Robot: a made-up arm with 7 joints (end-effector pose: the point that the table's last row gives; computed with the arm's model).
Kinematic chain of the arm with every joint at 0, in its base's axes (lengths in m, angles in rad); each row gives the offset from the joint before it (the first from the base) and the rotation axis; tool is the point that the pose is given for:
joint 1: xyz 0 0.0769 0 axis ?
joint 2: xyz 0 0.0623 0 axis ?
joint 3: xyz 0 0 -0.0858 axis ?
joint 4: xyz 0 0 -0.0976 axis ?
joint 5: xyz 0 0 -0.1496 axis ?
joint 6: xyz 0 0 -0.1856 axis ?
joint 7: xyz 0 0 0 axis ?
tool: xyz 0 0 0
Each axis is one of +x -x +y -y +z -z.
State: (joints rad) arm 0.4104 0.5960 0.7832 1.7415 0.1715 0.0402 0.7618
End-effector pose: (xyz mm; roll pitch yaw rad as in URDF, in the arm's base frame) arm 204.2 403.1 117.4 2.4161 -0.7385 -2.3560
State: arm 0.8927 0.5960 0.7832 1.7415 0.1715 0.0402 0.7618
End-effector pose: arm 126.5 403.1 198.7 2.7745 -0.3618 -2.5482
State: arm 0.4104 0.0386 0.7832 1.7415 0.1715 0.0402 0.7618
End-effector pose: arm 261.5 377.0 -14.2 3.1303 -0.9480 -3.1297
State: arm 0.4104 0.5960 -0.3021 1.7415 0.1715 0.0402 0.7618
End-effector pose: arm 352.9 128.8 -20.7 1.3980 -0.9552 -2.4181
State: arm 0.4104 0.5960 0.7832 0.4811 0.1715 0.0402 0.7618
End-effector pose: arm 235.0 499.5 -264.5 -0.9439 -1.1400 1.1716
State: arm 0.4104 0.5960 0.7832 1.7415 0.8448 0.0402 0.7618
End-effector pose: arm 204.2 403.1 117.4 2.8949 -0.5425 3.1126
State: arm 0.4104 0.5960 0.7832 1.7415 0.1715 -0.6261 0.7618
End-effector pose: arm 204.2 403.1 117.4 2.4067 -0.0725 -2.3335
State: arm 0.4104 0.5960 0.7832 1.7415 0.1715 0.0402 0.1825
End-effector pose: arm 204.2 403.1 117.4 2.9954 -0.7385 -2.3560
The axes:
joint 1: -y
joint 2: +x
joint 3: +z
joint 4: -y
joint 5: +z
joint 6: +y
joint 7: -x

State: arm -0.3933 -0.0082 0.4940 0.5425 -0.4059 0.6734 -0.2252
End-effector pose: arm -39.8 217.4 -493.6 0.5033 0.5520 0.2025
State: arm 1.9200 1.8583 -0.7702 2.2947 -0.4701 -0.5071 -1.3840
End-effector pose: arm 106.2 151.8 230.5 -2.1491 1.2081 -1.3309
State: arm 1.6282 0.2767 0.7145 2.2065 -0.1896 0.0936 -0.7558
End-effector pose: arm -74.9 304.9 199.8 -1.4895 0.3020 -2.3415
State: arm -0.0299 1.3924 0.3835 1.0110 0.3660 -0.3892 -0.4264
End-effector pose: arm 264.5 513.7 32.6 2.5136 -0.5446 -1.5487
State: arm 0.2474 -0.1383 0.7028 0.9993 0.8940 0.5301 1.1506
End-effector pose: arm 303.2 269.4 -321.9 -2.1426 -0.0709 1.4720
